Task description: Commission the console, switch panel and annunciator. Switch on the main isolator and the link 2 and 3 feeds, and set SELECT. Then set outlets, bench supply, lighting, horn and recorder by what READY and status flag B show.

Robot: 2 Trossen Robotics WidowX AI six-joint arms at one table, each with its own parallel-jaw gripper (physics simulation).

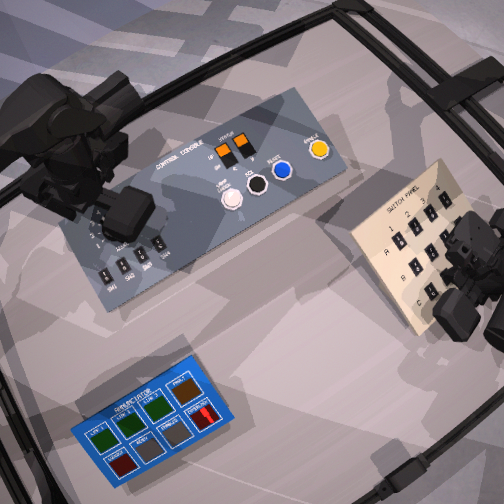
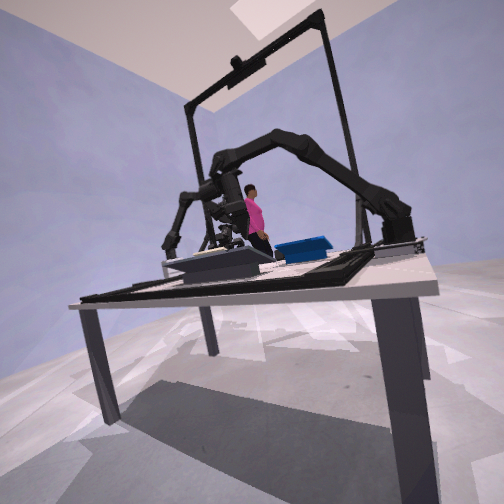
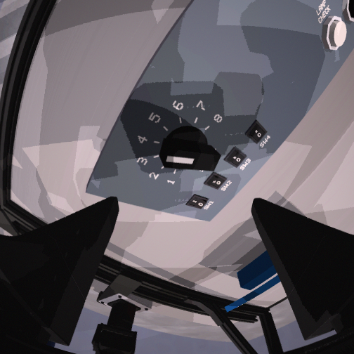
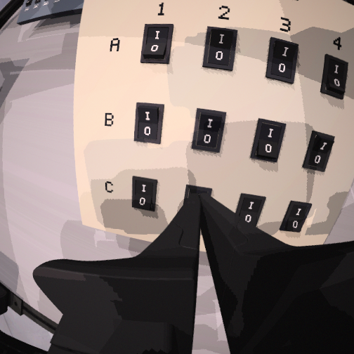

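Note:
The grey control console (image 1: 195,220) (image 3: 300,75) holds the SELECT knob (image 3: 185,142); its exact dial number is unclear. Status flags A (image 1: 226,155) and B (image 1: 244,145) show orange in their upper halves. The blue annunciator (image 1: 150,422) (image 2: 305,250) has dark green, amber and grey windows; its lower right red window (image 1: 205,416) carries a bright red mark. My left gripper (image 3: 186,204) is open and empty above the console's knob end. My right gripper (image 4: 197,199) is shut and empty, its tips at rocker C2 (image 4: 199,190) on the beige switch panel (image 4: 95,90) (image 1: 380,250), partly hiding it; contact is unclear.
White, black, blue and yellow buttons (image 1: 231,199) (image 1: 257,184) (image 1: 282,170) (image 1: 319,149) line the console. Rockers SW1 (image 3: 197,201) to SW4 (image 3: 256,132) sit beside the knob. Black frame rails (image 1: 240,49) edge the table. A person in pink (image 2: 255,215) stands behind.

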